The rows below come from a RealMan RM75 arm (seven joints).
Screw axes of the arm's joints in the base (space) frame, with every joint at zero. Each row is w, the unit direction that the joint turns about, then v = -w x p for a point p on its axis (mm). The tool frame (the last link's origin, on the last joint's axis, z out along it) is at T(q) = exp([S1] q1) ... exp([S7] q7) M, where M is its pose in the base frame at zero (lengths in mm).
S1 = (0, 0, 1, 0, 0, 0)
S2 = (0, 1, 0, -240.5, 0, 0)
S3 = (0, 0, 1, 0, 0, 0)
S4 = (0, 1, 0, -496.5, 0, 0)
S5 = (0, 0, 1, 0, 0, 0)
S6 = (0, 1, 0, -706.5, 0, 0)
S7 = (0, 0, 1, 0, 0, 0)
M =
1 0 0 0
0 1 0 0
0 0 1 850.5
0 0 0 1
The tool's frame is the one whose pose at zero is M.
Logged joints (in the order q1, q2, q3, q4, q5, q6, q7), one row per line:
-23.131 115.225 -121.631 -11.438 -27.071 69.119 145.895
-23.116 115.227 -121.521 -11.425 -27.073 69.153 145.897
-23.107 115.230 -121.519 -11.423 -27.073 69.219 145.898
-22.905 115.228 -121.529 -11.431 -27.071 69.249 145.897
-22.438 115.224 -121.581 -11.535 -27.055 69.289 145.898
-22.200 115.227 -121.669 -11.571 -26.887 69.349 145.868
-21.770 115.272 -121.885 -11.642 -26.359 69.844 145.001
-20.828 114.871 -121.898 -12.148 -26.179 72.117 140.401
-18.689 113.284 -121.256 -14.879 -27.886 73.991 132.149
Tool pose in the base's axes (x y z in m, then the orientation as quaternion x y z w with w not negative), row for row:
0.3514 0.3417 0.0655 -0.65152 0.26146 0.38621 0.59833
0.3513 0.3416 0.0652 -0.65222 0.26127 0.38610 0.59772
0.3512 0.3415 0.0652 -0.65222 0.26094 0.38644 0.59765
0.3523 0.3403 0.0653 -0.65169 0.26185 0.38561 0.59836
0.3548 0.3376 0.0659 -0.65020 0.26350 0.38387 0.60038
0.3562 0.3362 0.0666 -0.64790 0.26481 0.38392 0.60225
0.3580 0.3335 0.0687 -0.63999 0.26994 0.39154 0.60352
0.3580 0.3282 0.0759 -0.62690 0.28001 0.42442 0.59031
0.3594 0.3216 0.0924 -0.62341 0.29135 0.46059 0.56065
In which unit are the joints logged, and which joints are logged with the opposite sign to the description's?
The joints are logged in degrees. Opposite sign: q1, q3, q4, q7.
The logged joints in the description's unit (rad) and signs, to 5 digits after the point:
0.40371 2.01106 2.12286 0.19963 -0.47248 1.20635 -2.54635
0.40345 2.01109 2.12094 0.19940 -0.47251 1.20695 -2.54638
0.40329 2.01114 2.12091 0.19937 -0.47251 1.20810 -2.54640
0.39977 2.01111 2.12108 0.19951 -0.47248 1.20862 -2.54638
0.39162 2.01104 2.12199 0.20132 -0.47220 1.20932 -2.54640
0.38746 2.01109 2.12352 0.20195 -0.46927 1.21037 -2.54588
0.37996 2.01188 2.12729 0.20319 -0.46005 1.21901 -2.53074
0.36352 2.00488 2.12752 0.21202 -0.45691 1.25868 -2.45046
0.32618 1.97718 2.11632 0.25969 -0.48670 1.29139 -2.30644

